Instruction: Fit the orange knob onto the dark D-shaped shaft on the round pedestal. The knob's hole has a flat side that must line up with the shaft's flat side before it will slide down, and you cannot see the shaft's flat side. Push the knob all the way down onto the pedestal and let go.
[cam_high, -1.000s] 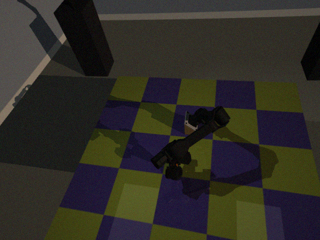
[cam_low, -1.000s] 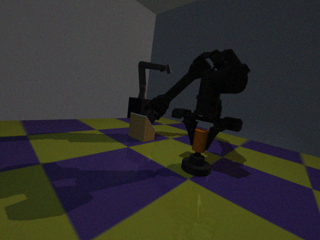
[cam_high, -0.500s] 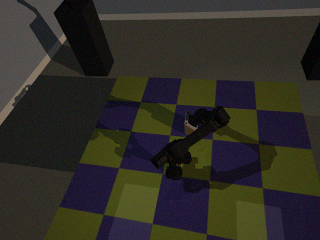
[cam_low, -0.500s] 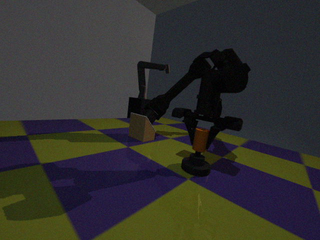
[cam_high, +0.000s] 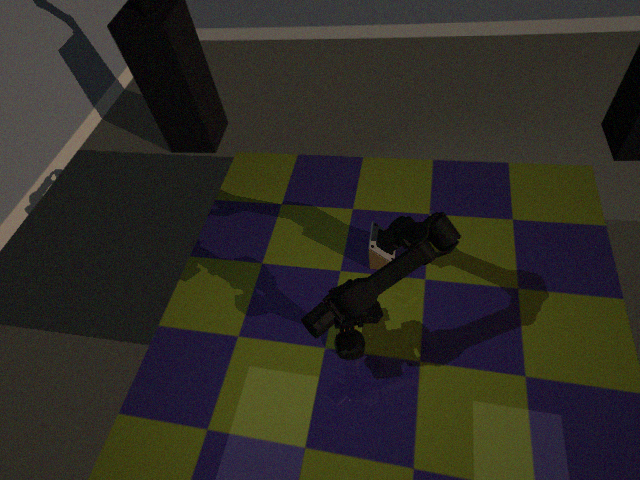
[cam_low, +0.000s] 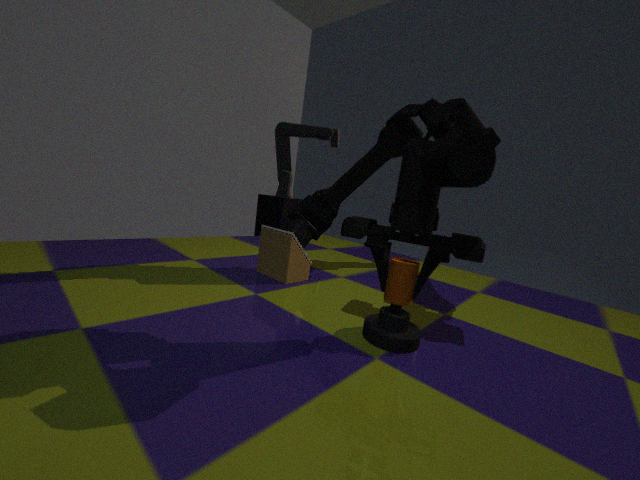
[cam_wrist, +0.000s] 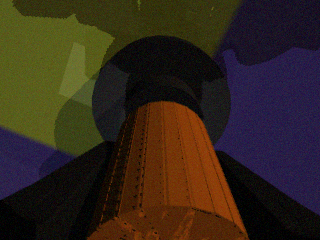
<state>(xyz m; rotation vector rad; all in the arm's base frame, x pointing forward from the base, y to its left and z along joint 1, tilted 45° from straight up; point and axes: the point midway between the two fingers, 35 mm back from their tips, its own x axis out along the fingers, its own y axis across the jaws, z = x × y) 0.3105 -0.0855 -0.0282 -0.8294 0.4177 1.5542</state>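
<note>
My gripper tip is 20 mm below the orange knob. Round my gripper tip: dark pedestal (40 mm below).
</note>
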